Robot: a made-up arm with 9 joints. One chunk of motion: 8 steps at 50 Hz.
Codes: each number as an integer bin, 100 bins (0 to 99) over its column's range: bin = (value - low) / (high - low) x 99, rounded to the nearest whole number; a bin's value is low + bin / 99 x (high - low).
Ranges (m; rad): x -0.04..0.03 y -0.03..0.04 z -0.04..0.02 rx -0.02..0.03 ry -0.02..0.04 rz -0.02..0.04
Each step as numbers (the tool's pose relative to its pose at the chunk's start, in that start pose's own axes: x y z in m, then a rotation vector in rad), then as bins.
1 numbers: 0.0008 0.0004 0.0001 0.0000 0.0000 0.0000
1 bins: 58 43 66 40 33 33
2 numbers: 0.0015 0.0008 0.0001 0.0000 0.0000 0.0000
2 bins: 59 44 66 40 33 33
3 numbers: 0.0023 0.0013 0.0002 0.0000 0.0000 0.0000
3 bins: 60 44 66 40 33 33
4 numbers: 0.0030 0.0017 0.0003 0.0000 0.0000 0.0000
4 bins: 61 45 66 40 33 33
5 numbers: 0.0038 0.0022 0.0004 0.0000 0.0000 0.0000
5 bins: 62 46 67 40 33 33
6 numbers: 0.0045 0.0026 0.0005 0.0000 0.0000 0.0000
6 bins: 63 46 67 40 33 33
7 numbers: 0.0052 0.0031 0.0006 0.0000 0.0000 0.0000
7 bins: 64 47 67 40 33 33
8 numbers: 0.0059 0.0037 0.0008 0.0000 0.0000 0.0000
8 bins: 65 48 67 40 33 33
